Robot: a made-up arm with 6 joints.
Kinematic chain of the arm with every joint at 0, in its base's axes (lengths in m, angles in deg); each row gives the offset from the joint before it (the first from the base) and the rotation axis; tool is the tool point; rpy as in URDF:
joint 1: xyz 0 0 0.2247 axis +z
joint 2: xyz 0 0 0 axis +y
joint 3: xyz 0.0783 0 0.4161 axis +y
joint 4: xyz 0.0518 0 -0.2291 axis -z
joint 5: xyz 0 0 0 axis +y
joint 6: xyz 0.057 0 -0.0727 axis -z
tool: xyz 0 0 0 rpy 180 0 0
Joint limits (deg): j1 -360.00..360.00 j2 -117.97..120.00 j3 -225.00..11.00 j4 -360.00..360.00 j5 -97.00..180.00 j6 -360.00..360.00
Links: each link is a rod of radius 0.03 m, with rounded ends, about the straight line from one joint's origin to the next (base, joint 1, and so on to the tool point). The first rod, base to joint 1, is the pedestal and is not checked.
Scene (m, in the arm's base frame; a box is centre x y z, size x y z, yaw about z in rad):
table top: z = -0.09
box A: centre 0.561 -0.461 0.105 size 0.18 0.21 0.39 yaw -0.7
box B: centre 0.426 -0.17 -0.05 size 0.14 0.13 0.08 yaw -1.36
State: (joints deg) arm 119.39 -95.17 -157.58 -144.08 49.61 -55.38
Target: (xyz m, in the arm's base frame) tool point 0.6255 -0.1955 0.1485
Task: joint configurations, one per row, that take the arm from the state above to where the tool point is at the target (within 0.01 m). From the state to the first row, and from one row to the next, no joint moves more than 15 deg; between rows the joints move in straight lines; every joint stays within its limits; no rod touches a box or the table.
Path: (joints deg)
1: 132.64 -85.91 -153.67 -133.29 48.00 -58.64
2: 145.89 -76.66 -149.76 -122.50 46.39 -61.89
3: 159.15 -67.40 -145.85 -111.70 44.79 -65.15
4: 172.40 -58.15 -141.94 -100.91 43.18 -68.41
5: 185.65 -48.89 -138.03 -90.12 41.57 -71.67
6: 198.90 -39.64 -134.12 -79.33 39.96 -74.92
7: 191.12 -48.45 -148.86 -92.29 46.45 -71.01
8: 183.33 -57.27 -163.60 -105.25 52.93 -67.11
9: 175.55 -66.09 -178.34 -118.21 59.42 -63.20
10: 167.76 -74.90 -193.08 -131.17 65.90 -59.29
11: 159.98 -83.72 -207.82 -144.13 72.39 -55.38

